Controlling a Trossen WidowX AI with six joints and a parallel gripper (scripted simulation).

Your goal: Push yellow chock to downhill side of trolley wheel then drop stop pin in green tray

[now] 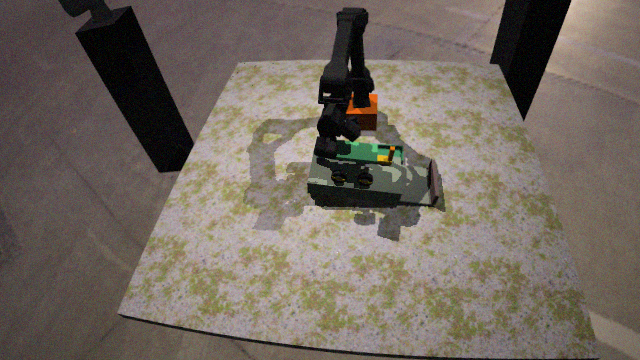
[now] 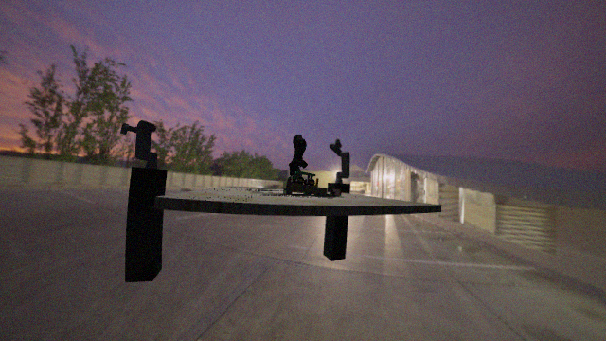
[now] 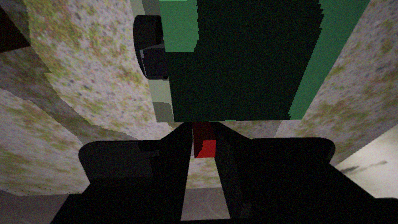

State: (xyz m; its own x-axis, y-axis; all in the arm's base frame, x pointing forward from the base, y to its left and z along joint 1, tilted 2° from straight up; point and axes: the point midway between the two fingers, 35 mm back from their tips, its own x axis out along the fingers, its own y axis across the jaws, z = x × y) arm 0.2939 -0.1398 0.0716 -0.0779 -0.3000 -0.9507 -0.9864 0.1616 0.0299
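My gripper tip is 21 cm to the right of the green tray, 14 cm above it and 8 cm past it. From my gripper tip the other things lie so: red-headed stop pin: right at my gripper tip; green trolley: 9 cm to the left, 3 cm ahead, 2 cm below; grey ramp: 10 cm to the left, 8 cm below, 3 cm ahead.
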